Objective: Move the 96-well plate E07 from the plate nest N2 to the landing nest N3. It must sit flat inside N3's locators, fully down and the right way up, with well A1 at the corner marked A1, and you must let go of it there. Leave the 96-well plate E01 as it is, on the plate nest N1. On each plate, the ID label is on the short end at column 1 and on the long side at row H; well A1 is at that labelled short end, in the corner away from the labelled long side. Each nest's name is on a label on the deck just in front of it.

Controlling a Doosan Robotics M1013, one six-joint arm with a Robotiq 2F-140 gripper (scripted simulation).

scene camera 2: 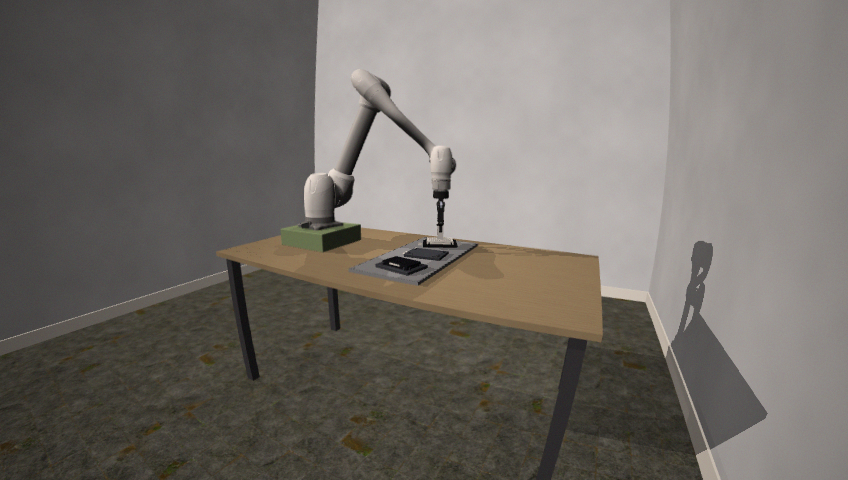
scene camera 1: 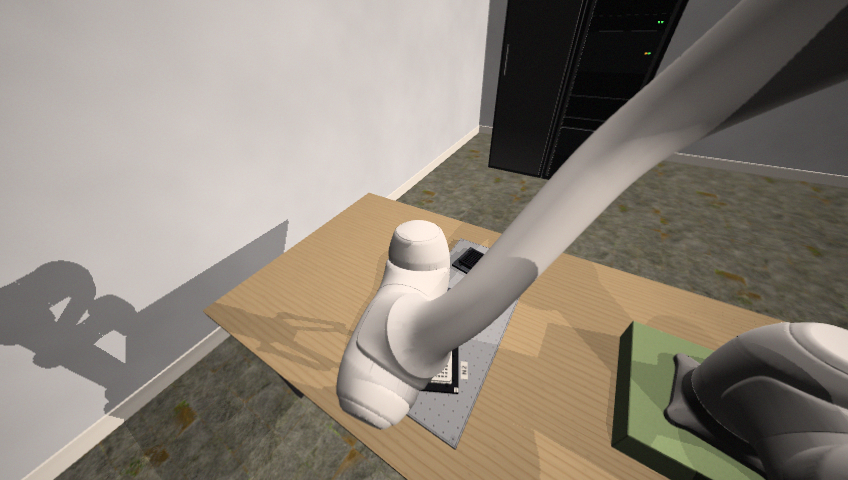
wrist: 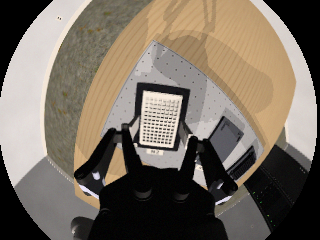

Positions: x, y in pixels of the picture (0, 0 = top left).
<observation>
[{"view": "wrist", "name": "my gripper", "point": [159, 124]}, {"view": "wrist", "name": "white 96-well plate E07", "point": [161, 110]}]
</observation>
